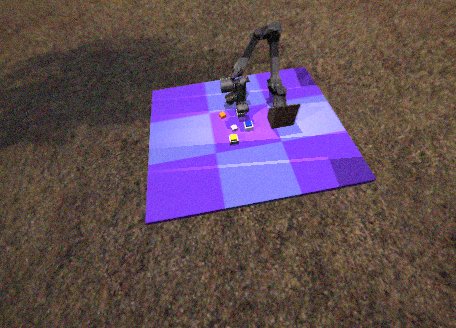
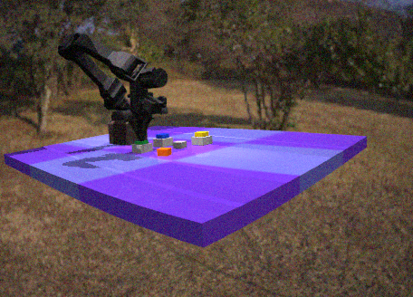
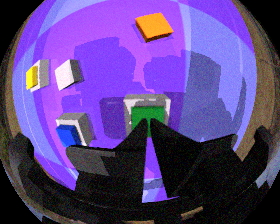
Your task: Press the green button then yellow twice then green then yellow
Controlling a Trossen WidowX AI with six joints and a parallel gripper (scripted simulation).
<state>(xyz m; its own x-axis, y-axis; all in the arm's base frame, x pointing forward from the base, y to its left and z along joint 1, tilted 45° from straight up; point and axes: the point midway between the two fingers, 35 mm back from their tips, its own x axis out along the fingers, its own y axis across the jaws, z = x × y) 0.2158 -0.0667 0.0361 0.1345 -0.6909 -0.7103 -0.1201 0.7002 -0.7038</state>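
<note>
The green button is 10 mm below my gripper tip. From my gripper tip the other things lie so: yellow button: 190 mm to the left, 50 mm ahead; then blue button: 110 mm to the left, 40 mm behind; then orange block: 110 mm ahead, 20 mm below, 10 mm to the left.
</note>
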